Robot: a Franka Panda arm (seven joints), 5 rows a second.
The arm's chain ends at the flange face. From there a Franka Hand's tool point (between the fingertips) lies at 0.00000 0.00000 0.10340 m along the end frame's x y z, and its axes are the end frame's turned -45 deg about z.
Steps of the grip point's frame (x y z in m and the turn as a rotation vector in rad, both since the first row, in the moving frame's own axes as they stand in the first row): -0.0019 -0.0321 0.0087 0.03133 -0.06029 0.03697; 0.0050 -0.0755 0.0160 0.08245 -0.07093 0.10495; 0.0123 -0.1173 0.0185 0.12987 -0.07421 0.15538
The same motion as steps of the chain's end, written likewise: -0.0173 -0.0233 0.0089 -0.02048 -0.06479 0.03697; -0.0387 -0.0555 0.0166 0.00815 -0.10846 0.10495; -0.0598 -0.0864 0.0197 0.03936 -0.14431 0.15538
